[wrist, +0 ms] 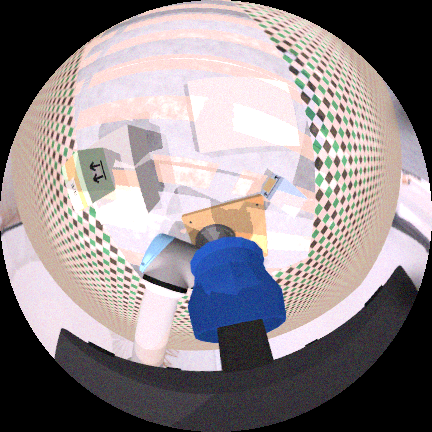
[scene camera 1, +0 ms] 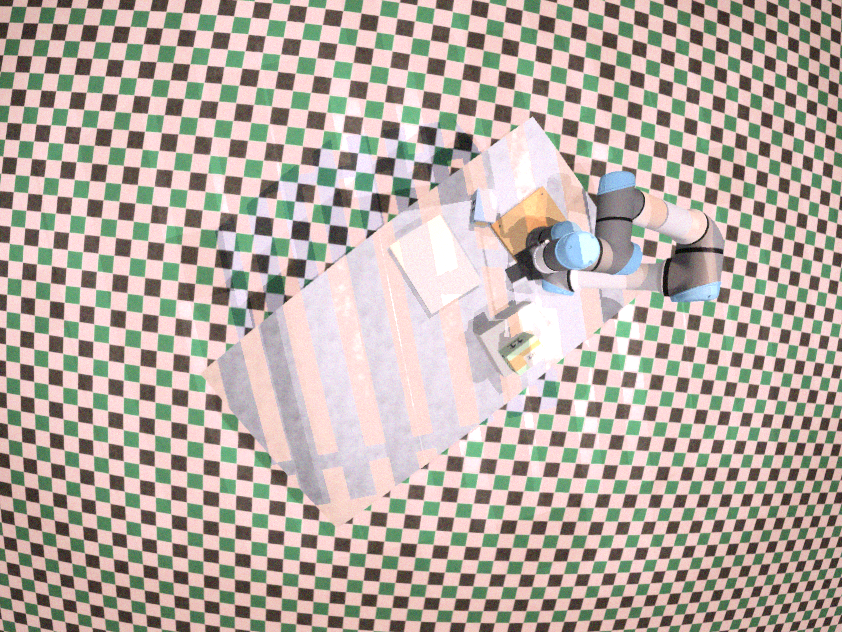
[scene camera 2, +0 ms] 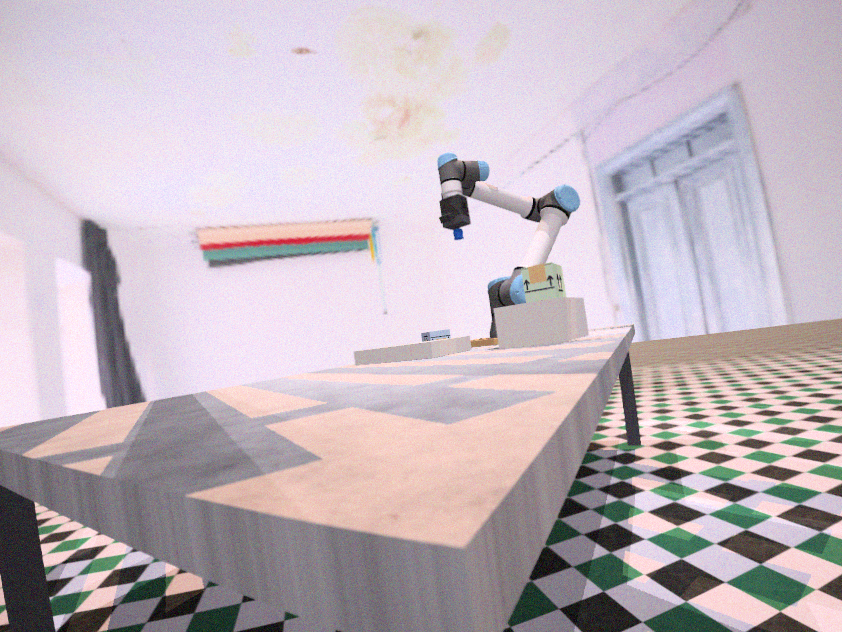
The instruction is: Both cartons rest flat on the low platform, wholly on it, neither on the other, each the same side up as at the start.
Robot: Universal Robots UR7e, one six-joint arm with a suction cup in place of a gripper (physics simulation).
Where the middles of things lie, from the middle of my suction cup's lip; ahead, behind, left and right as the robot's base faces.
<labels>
Now: suction cup 390 mm above the low platform [scene camera 1: 434, 262], 180 mm short of it and 140 mm to the left of it.
</labels>
